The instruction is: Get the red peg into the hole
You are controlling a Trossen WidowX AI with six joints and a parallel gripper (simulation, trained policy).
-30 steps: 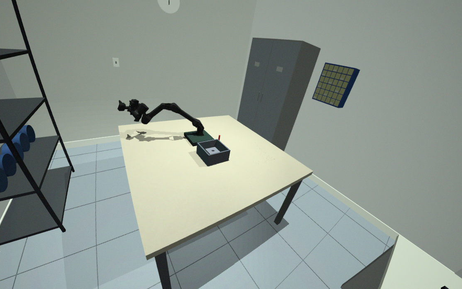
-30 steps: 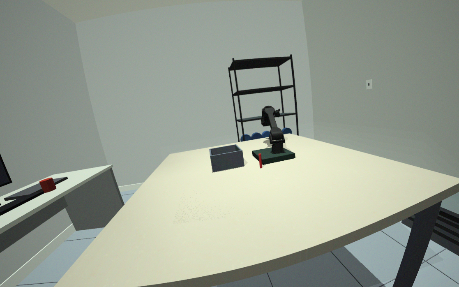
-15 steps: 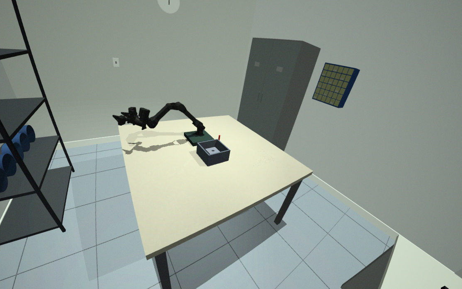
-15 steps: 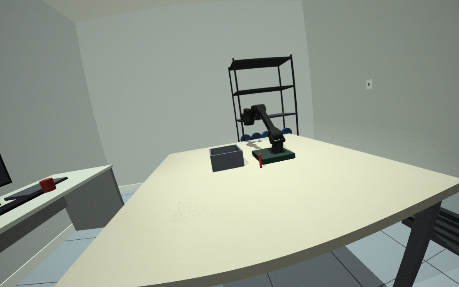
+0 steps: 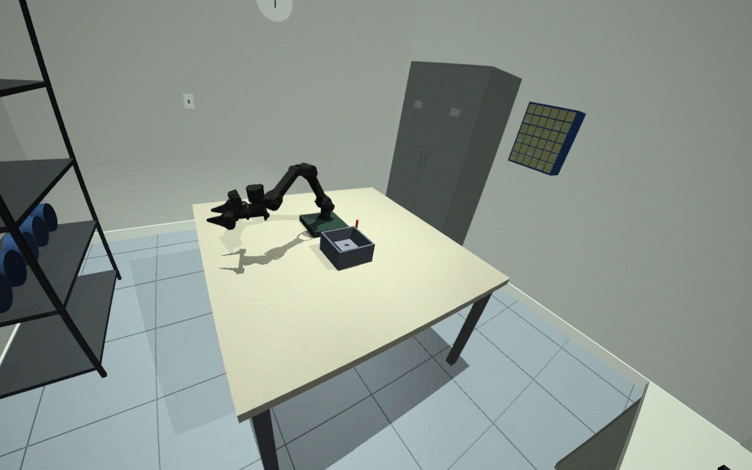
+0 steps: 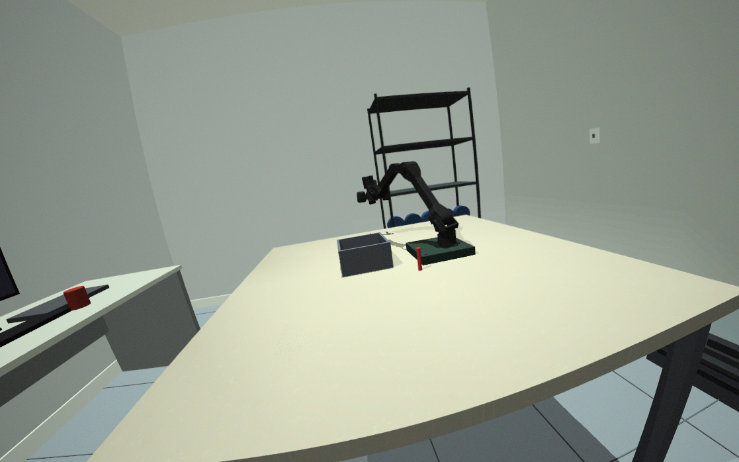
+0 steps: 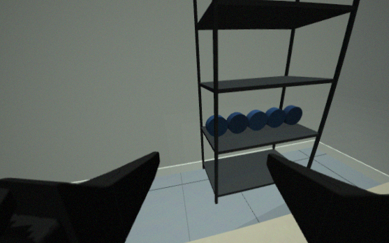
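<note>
The red peg lies 700 mm to the left of my gripper tip, 180 mm below it and 150 mm behind it. Also, from my gripper tip: grey plate 570 mm to the left, 180 mm below, 50 mm ahead; dark grey box 570 mm to the left, 190 mm below, 50 mm ahead.
</note>
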